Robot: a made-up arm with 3 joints. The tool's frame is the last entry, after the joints. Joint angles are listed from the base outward. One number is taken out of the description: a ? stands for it. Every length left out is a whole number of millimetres.
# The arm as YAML. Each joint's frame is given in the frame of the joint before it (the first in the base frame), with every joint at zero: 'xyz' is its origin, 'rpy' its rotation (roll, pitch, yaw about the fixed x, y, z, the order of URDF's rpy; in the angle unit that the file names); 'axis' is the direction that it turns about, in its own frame. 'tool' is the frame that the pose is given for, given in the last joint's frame.
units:
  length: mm
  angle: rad
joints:
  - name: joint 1
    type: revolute
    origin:
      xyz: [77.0, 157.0, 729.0]
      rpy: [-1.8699, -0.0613, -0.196]
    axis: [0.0, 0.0, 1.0]
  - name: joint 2
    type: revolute
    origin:
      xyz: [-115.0, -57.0, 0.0]
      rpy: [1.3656, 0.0, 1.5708]
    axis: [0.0, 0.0, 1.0]
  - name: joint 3
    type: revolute
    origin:
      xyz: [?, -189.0, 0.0]
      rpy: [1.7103, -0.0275, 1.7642]
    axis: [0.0, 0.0, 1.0]
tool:
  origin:
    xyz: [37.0, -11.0, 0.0]
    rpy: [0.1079, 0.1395, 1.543]
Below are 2 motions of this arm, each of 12 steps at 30 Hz.
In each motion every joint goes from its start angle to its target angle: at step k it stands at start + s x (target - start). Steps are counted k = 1, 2, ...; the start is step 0. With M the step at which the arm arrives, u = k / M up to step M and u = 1 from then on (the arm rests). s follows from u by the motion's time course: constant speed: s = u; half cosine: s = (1 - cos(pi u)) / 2; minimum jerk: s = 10 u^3 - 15 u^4 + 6 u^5.
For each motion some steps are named. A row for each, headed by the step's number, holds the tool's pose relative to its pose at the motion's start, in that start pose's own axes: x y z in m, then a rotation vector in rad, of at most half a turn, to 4 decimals.
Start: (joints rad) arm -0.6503 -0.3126 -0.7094
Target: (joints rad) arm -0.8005 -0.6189 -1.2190
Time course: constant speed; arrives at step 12
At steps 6, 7, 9, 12:
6: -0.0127 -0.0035 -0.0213 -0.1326 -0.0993 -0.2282
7: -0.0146 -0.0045 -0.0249 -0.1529 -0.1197 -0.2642
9: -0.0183 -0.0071 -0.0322 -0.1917 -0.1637 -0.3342
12: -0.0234 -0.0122 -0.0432 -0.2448 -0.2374 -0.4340

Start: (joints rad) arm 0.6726 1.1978 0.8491
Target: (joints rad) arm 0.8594 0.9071 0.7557
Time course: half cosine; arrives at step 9
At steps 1, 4, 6, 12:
1: -0.0006 0.0003 -0.0015 -0.0057 0.0047 0.0024
4: -0.0092 0.0037 -0.0205 -0.0819 0.0605 0.0314
6: -0.0176 0.0050 -0.0376 -0.1547 0.1029 0.0553
12: -0.0242 0.0047 -0.0503 -0.2118 0.1301 0.0721

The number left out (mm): 75.0
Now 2 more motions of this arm.
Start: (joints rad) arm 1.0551 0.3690 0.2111
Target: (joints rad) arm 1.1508 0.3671 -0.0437
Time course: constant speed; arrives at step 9
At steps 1, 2, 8, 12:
1: -0.0018 -0.0003 -0.0010 0.0041 -0.0115 -0.0216
2: -0.0035 -0.0005 -0.0019 0.0085 -0.0230 -0.0431
8: -0.0137 -0.0019 -0.0083 0.0402 -0.0912 -0.1717
12: -0.0153 -0.0021 -0.0094 0.0464 -0.1024 -0.1930

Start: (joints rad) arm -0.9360 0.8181 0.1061
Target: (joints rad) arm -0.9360 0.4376 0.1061
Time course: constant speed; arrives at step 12
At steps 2, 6, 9, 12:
2: 0.0002 0.0010 -0.0105 -0.0631 0.0066 -0.0007
6: 0.0004 0.0009 -0.0315 -0.1892 0.0198 -0.0020
9: 0.0004 -0.0009 -0.0471 -0.2838 0.0298 -0.0030
12: 0.0002 -0.0042 -0.0626 -0.3784 0.0397 -0.0040

